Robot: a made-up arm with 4 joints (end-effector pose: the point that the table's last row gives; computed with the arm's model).
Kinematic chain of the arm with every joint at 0, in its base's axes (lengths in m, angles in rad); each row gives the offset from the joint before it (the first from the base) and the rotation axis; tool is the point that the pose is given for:
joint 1: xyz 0 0 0.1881 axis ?
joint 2: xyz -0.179 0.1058 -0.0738 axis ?
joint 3: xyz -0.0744 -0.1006 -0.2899 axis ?
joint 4: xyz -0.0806 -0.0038 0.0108 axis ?
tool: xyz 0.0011 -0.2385 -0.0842
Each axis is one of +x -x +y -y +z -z.
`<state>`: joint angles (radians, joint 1 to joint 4).
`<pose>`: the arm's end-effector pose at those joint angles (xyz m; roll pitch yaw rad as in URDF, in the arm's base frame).
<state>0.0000 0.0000 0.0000 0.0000</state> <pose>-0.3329 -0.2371 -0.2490 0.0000 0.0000 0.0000</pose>
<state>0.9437 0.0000 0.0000 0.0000</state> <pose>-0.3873 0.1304 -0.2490 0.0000 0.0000 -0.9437</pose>
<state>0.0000 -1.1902 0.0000 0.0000</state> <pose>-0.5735 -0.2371 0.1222 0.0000 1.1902 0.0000</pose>
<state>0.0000 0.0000 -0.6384 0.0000</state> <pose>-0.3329 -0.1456 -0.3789 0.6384 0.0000 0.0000</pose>
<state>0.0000 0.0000 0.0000 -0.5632</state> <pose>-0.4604 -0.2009 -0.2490 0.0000 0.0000 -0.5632</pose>
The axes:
joint 1: -z
joint 2: -y
joint 3: -x
joint 4: +z

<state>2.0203 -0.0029 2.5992 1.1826</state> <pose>0.0916 0.0817 -0.0649 -2.9203 0.4994 3.1361</pose>
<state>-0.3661 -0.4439 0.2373 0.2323</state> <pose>-0.2870 -0.3682 -0.1194 -0.1221 0.4857 0.6219</pose>
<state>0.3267 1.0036 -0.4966 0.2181</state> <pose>0.0977 -0.2101 -0.2229 0.1418 -1.0734 0.0834</pose>
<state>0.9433 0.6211 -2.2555 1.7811</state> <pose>0.0290 0.0150 -0.0087 -2.2041 -0.5174 2.9901</pose>
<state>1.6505 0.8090 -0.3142 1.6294</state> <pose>0.0276 -0.1387 -0.0715 -0.8417 -0.1714 0.1912</pose>
